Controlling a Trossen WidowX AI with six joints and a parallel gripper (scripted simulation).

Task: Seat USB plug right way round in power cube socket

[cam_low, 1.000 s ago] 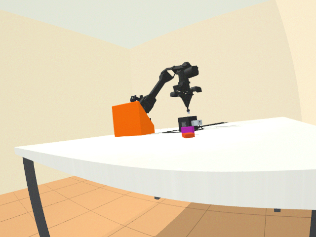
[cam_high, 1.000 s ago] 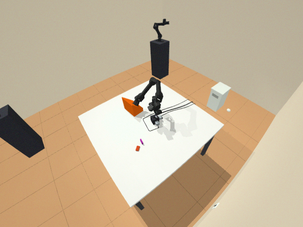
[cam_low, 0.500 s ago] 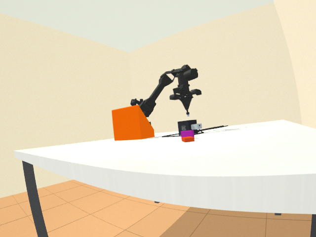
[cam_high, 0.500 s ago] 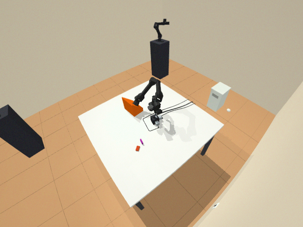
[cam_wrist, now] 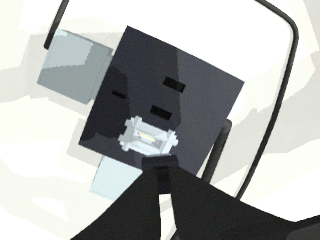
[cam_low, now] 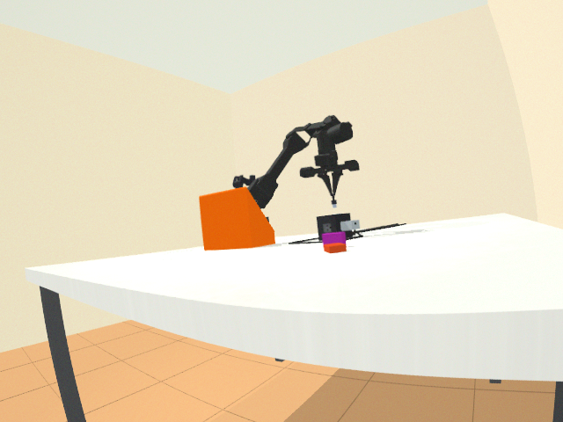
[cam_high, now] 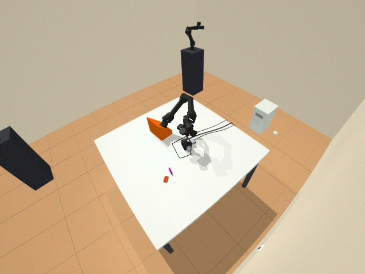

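Now: the small dark USB plug 2 cm below my gripper tip. From my gripper tip the other things lie so: orange block: 14 cm ahead, 38 cm to the right, 13 cm below; then small purple block: 11 cm ahead, 30 cm to the right, 12 cm below; then pale framed socket: 1 cm to the left, 7 cm below.
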